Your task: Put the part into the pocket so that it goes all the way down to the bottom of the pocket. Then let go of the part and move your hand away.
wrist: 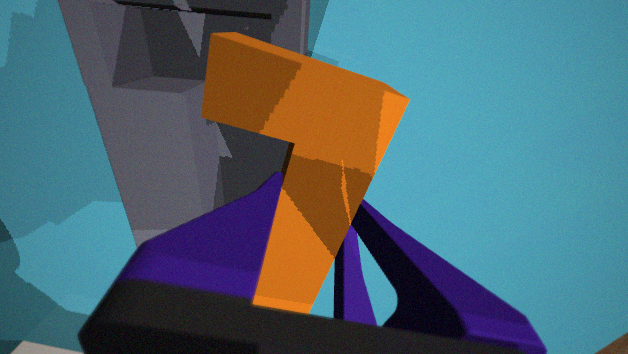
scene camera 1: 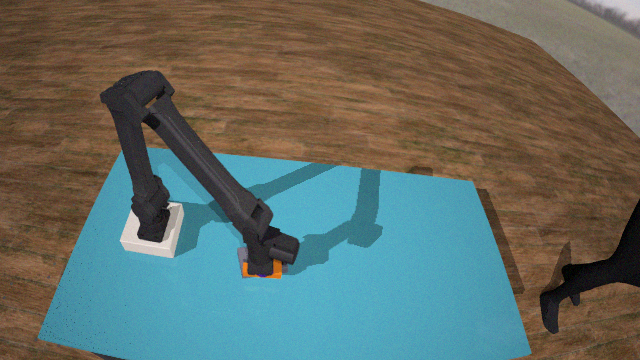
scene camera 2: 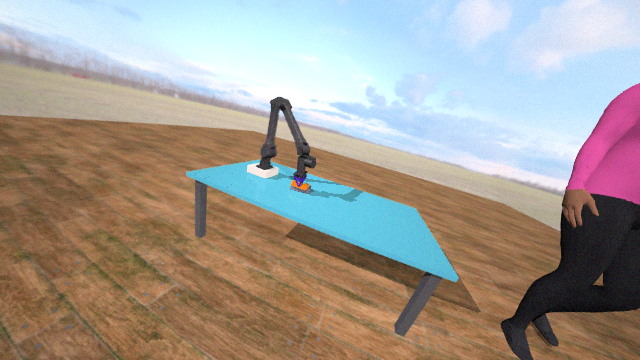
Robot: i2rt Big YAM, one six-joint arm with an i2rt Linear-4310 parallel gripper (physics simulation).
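Where they show: gripper, fingertip midpoint: point(wrist: 311, 192) point(scene camera 1: 263, 271) point(scene camera 2: 299, 185); arm's base, origin of the base link: point(scene camera 1: 154, 225) point(scene camera 2: 264, 167).
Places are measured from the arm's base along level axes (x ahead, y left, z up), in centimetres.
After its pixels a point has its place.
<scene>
An orange L-shaped part point(scene camera 1: 277, 270) @(z 0.8, x 40.6, y -9.6 cm) point(scene camera 2: 302, 186) @(z -0.2, x 39.3, y -10.9 cm) point(wrist: 330, 115) @(z 0.9, x 40.6, y -8.7 cm) is held between the purple fingers of my gripper point(scene camera 1: 262, 273) @(z -1.1, x 36.5, y -9.5 cm) point(scene camera 2: 299, 180) @(z -1.1, x 36.5, y -9.5 cm) point(wrist: 311, 192) @(z -1.1, x 36.5, y -9.5 cm), which is shut on it. A grey block point(scene camera 1: 242, 255) @(z -2.1, x 29.9, y -4.4 cm) point(wrist: 155, 145) @(z -2.1, x 35.7, y -2.2 cm) with a recessed pocket point(wrist: 245, 170) @(z -5.2, x 34.1, y -6.0 cm) lies beneath and beside the part. In the wrist view the part overlaps the block's right side and stands turned relative to its edges. Its right corner reaches past the block over the blue table. The part hides some of the pocket. Whether the part touches the block is unclear.
The blue table point(scene camera 1: 400, 280) @(z -5.7, x 80.5, y -7.1 cm) point(scene camera 2: 370, 220) @(z -5.7, x 88.1, y -12.6 cm) carries the arm's white base point(scene camera 1: 175, 225) @(z 0.0, x 7.2, y 1.3 cm) point(scene camera 2: 262, 171) @(z -1.0, x 3.8, y -7.5 cm), behind and left of the block in scene camera 1. A person point(scene camera 1: 620, 265) point(scene camera 2: 595, 235) stands on the wooden floor at the right, beyond the table's edge.
</scene>
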